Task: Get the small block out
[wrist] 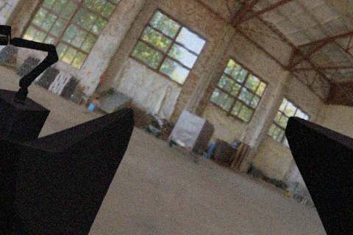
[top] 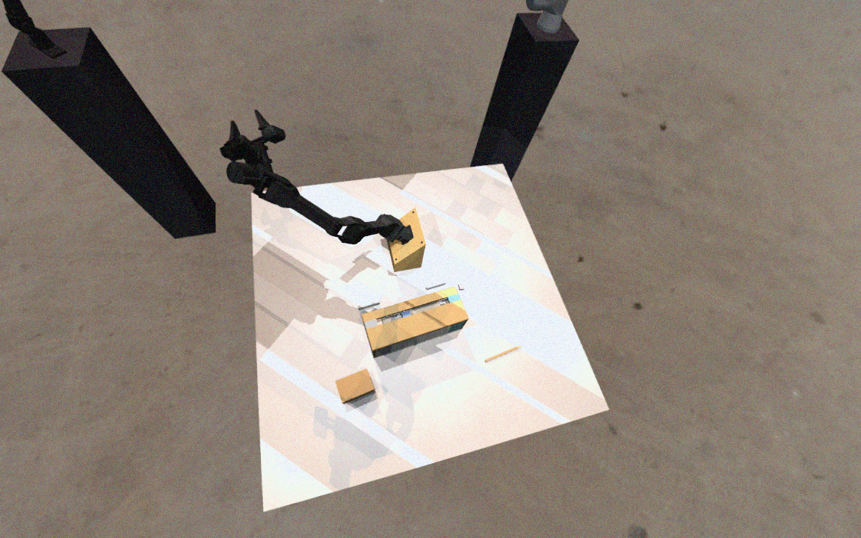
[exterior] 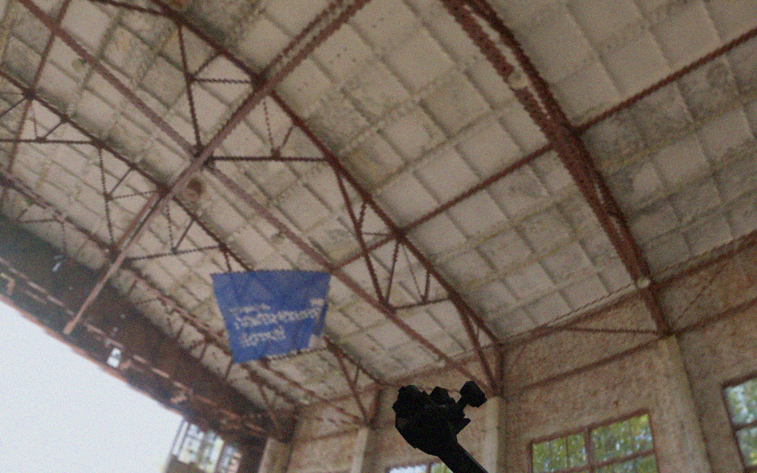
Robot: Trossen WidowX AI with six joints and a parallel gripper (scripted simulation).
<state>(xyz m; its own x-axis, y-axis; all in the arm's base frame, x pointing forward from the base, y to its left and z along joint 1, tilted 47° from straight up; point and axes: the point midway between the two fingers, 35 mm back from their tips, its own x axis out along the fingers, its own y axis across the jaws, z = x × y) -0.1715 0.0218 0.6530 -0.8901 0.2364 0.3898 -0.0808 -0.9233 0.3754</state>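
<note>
Now: gripper tip 56 cm above the wooden box, 52 cm short of it and 42 cm to the right of it. Round my gripper tip: blue block (54 cm below, 53 cm ahead, 39 cm to the left); then flat tan tile (74 cm ahead, 60 cm below, 15 cm to the left); then thin stick (75 cm to the left, 75 cm ahead, 62 cm below).
</note>
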